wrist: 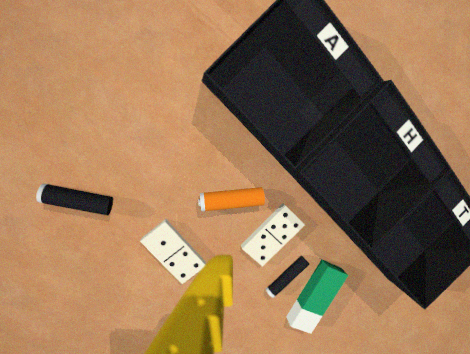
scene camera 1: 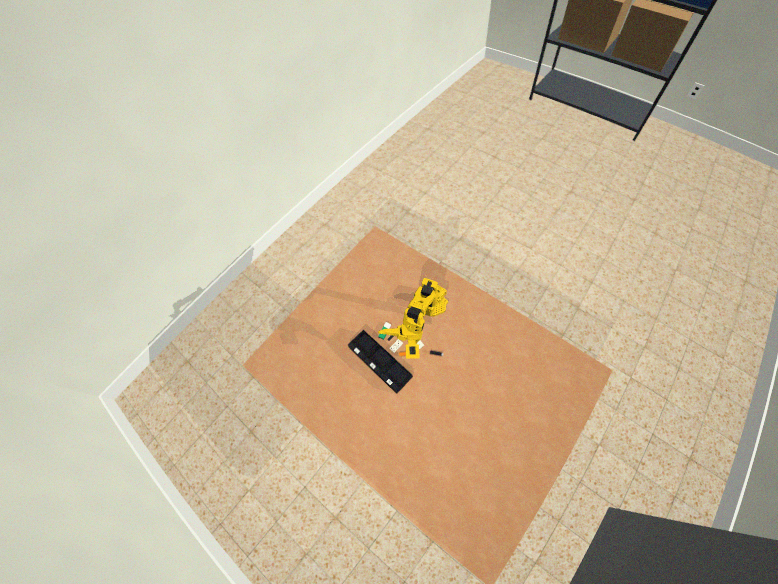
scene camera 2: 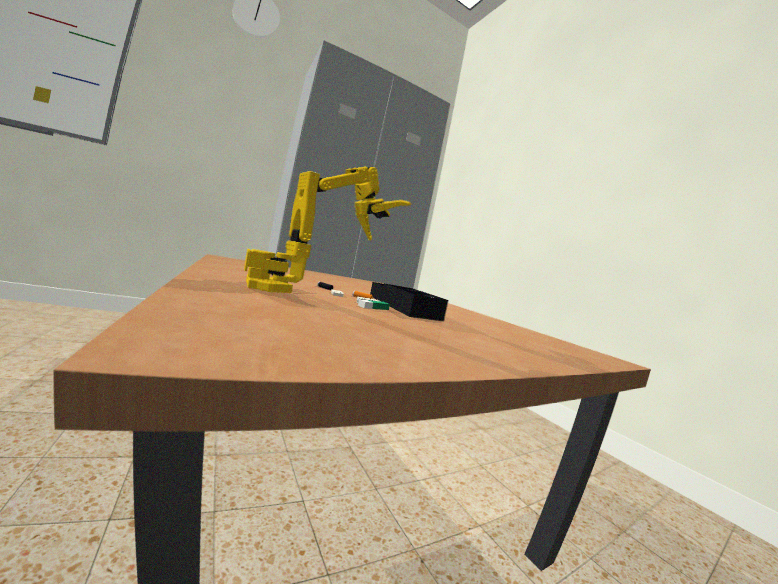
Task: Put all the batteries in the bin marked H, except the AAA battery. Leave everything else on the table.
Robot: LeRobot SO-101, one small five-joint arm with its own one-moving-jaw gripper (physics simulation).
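Places are measured from the arm's base along level axes (x back, y down, z right), in millimetres.
Pixels of known places: end effector, tool point: (wrist: 232,273) (scene camera 2: 371,238); arm's base, origin of the base link: (scene camera 1: 430,307) (scene camera 2: 276,288).
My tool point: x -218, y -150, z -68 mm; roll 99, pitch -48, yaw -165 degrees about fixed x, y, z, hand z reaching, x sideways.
Observation:
For each thing: its middle in the pictures, then the offset to it from my tool point. "spot": a spot on its surface instead.
- long black battery, body centre: (wrist: 75,199) (scene camera 2: 325,285) (scene camera 1: 436,353) dz -60, dx +77, dy +143 mm
- orange battery, body centre: (wrist: 230,199) (scene camera 2: 362,295) (scene camera 1: 405,353) dz +30, dx +7, dy +143 mm
- bin marked H, surface spot: (wrist: 332,172) spot: dz +82, dx -61, dy +143 mm
- bin T, surface spot: (wrist: 412,237) spot: dz +189, dx -67, dy +143 mm
- white eraser, body centre: (wrist: 316,296) (scene camera 2: 374,304) (scene camera 1: 384,330) dz +152, dx +31, dy +144 mm
A long black battery (wrist: 75,200) (scene camera 1: 436,353) (scene camera 2: 324,286) lies at the left in the wrist view. An orange battery (wrist: 233,199) (scene camera 1: 402,353) (scene camera 2: 361,294) lies near the bins. A small, thin black battery (wrist: 287,276) (scene camera 1: 390,338), the smallest, lies between a domino and the eraser. The bin marked H (wrist: 332,172) is the middle compartment of the black bin row; its visible floor holds no battery. My gripper (scene camera 1: 396,345) (scene camera 2: 389,221) is fully open and empty, high above the table. One jaw shows in the wrist view, its tip below the orange battery.
Bin A (wrist: 265,95) and bin T (wrist: 412,237) flank bin H. One domino (wrist: 172,251) (scene camera 2: 337,292) lies between the black and orange batteries, lower down. Another domino (wrist: 273,235) lies beside the orange battery. A green and white eraser (wrist: 322,290) (scene camera 1: 382,333) (scene camera 2: 379,305) lies near bin T.

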